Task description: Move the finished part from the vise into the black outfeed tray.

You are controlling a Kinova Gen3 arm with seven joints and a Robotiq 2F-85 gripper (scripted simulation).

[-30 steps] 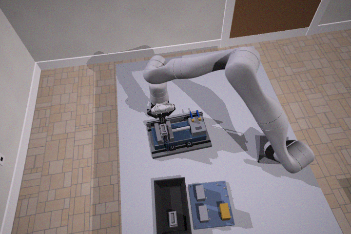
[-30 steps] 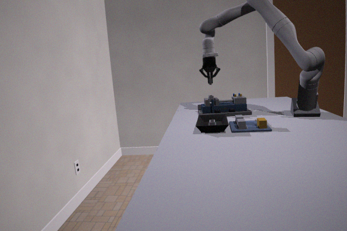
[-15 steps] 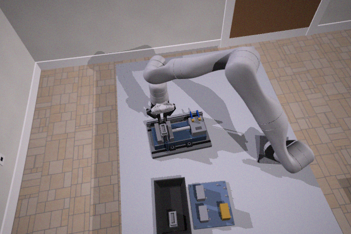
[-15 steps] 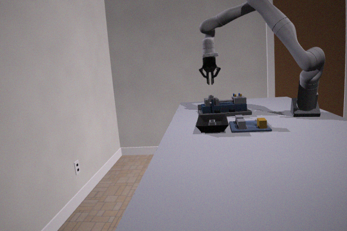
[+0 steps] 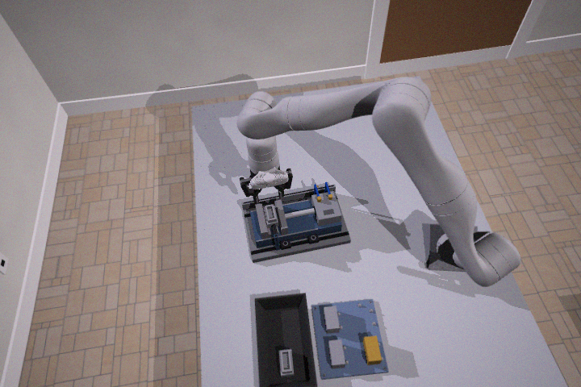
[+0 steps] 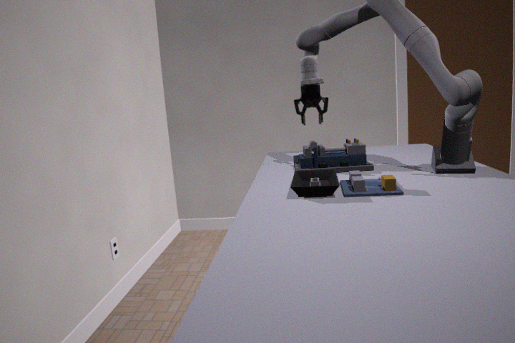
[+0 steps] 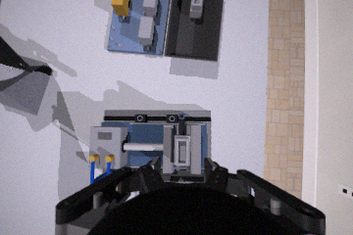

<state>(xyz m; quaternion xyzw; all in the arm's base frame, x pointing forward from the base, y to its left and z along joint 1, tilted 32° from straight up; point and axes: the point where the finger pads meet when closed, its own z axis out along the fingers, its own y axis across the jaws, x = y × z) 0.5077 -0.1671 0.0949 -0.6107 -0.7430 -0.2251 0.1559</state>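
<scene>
Right now the blue vise is 70 mm behind my hand, 10 mm to the right of it and 160 mm below it. From my hand the other things lie so: yellow block 260 mm behind, 370 mm to the left, 170 mm below; then blue fixture plate 210 mm behind, 330 mm to the left, 200 mm below.
</scene>
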